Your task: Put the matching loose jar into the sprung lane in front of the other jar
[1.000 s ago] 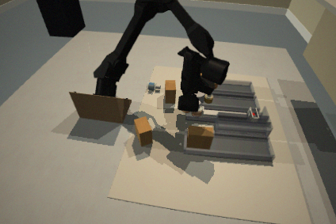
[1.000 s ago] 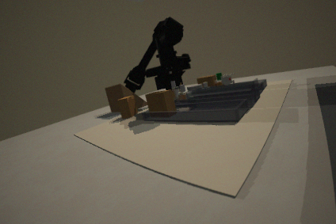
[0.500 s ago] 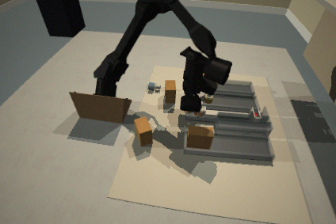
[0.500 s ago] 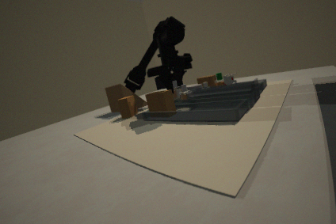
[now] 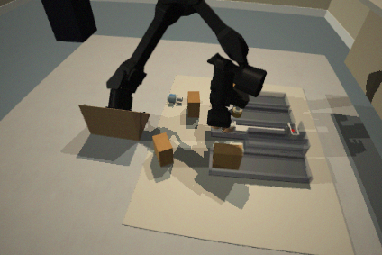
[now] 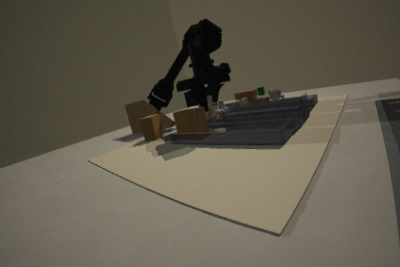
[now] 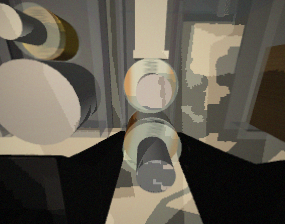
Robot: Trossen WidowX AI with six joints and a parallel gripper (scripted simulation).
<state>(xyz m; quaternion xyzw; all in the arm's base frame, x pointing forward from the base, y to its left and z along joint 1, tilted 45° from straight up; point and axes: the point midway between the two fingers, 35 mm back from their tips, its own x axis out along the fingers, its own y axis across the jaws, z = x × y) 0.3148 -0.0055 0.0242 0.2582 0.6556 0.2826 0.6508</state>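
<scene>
The grey rack is 16 cm ahead of my gripper tip, 2 cm to the right of it and 3 cm below it. Also, from my gripper tip: pale lane strip 15 cm ahead, 2 cm to the right; red-marked part 23 cm ahead, 3 cm to the right, 2 cm above.
</scene>
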